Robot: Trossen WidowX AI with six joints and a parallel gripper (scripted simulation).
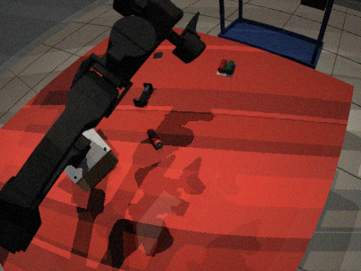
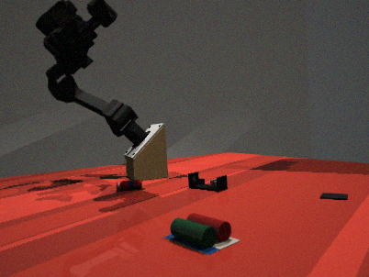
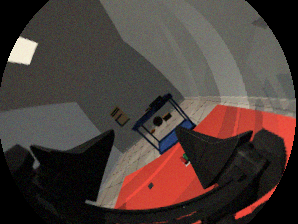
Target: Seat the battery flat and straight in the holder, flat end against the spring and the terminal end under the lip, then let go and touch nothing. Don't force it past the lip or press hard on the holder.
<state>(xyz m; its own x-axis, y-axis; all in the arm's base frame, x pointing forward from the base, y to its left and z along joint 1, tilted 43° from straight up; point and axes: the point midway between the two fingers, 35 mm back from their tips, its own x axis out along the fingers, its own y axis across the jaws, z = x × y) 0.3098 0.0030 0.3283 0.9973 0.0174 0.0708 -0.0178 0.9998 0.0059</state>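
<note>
Now: the battery 400 mm below my gripper tip, 110 mm behind it and 100 mm to the left of it. Round my gripper tip: battery door: 420 mm below, 380 mm to the left, 290 mm ahead.
</note>
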